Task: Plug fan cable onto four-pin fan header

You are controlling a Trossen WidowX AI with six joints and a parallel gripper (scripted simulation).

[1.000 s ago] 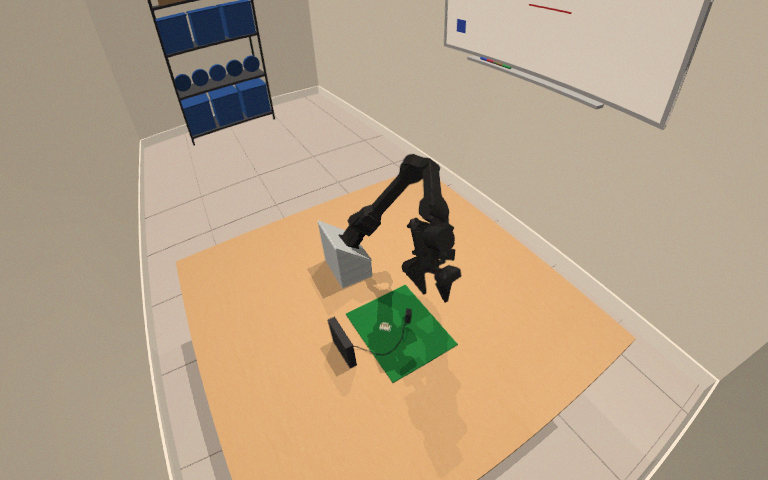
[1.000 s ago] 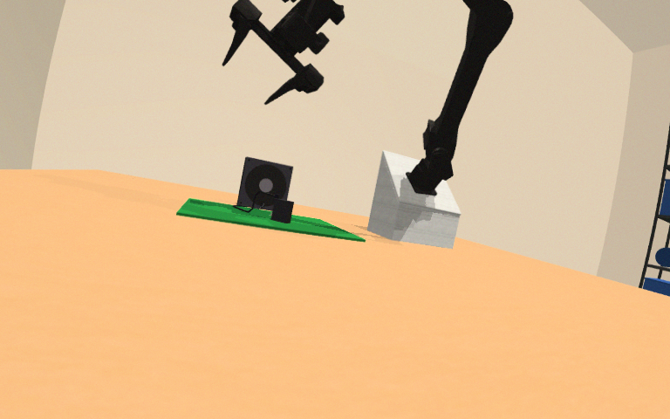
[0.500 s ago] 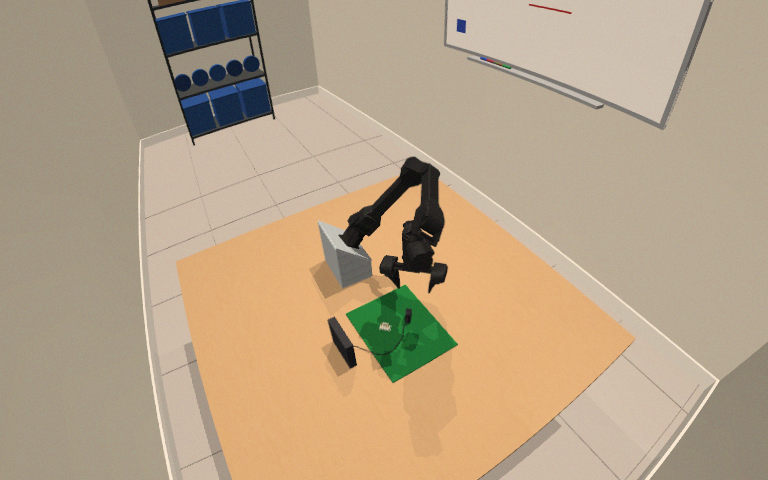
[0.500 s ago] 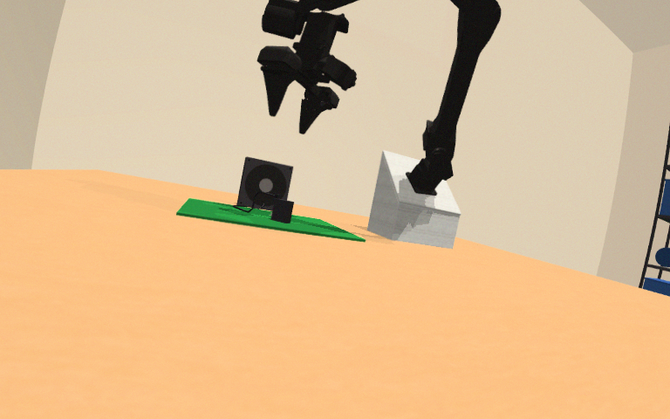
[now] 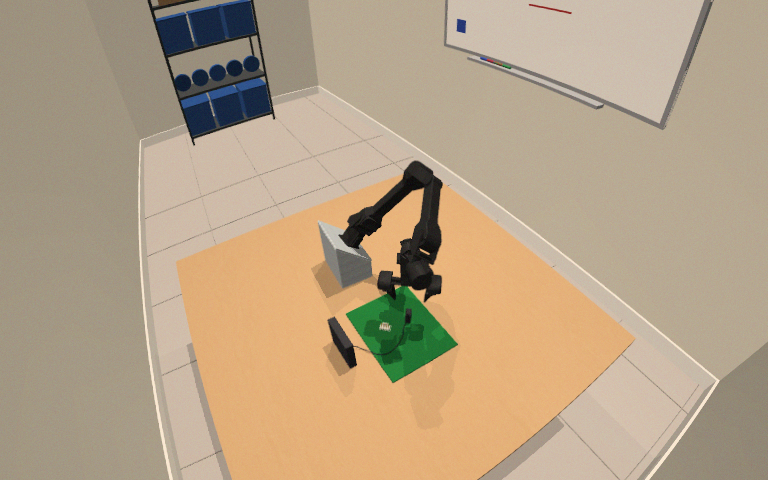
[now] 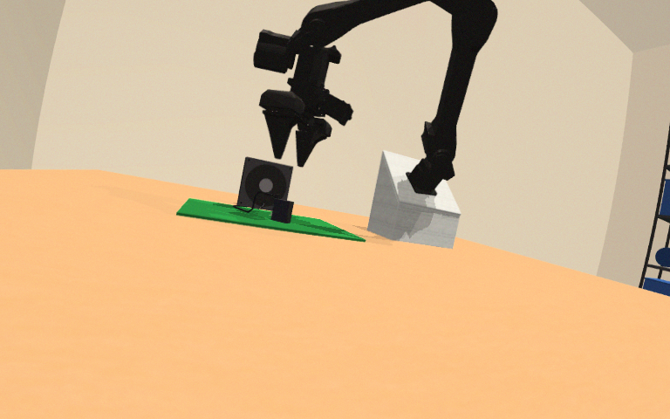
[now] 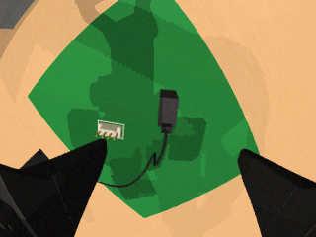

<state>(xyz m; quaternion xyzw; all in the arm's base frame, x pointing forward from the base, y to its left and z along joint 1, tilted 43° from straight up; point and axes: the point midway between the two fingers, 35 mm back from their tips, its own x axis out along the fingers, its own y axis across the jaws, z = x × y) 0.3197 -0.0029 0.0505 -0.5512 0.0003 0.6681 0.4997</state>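
Now: gripper tip 90 mm above the black fan cable plug. Also, from my gripper tip: black fan: 230 mm to the right, 50 mm below, 10 mm behind; then fan header: 110 mm below, 80 mm to the right, 20 mm behind; then green board: 120 mm below, 50 mm to the right, 10 mm ahead.
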